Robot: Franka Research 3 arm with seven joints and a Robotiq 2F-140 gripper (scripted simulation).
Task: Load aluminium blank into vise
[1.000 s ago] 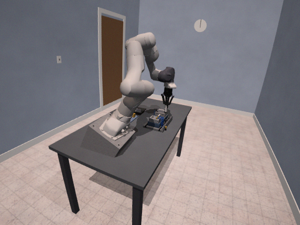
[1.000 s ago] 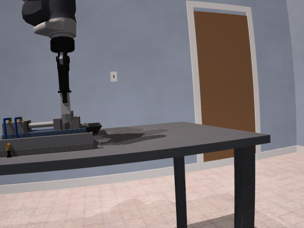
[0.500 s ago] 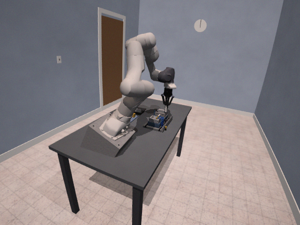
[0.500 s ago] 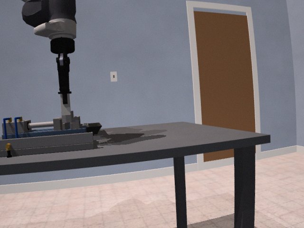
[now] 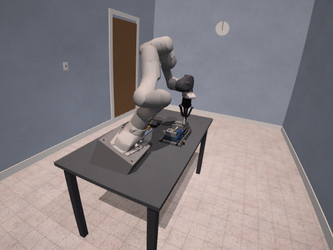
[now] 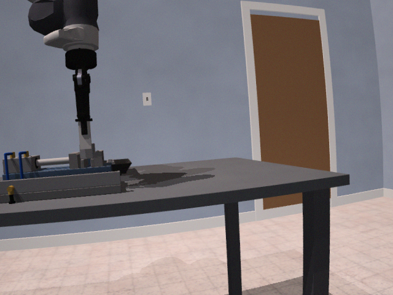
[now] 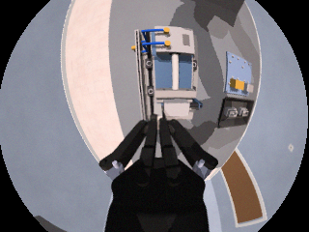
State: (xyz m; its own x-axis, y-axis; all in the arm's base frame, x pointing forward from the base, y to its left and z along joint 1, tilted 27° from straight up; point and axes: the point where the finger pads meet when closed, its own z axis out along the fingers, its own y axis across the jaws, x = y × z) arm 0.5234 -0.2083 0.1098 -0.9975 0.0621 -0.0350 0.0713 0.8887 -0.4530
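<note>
Right now the work stop is 9 cm to the left of my hand and 5 cm below it. The rest, counted from my hand: vise guard rail (8 cm behind, 4 cm to the right, 10 cm below); vise (7 cm behind, 5 cm to the left, 10 cm below); brass blank (5 cm behind, 33 cm to the left, 11 cm below).
</note>
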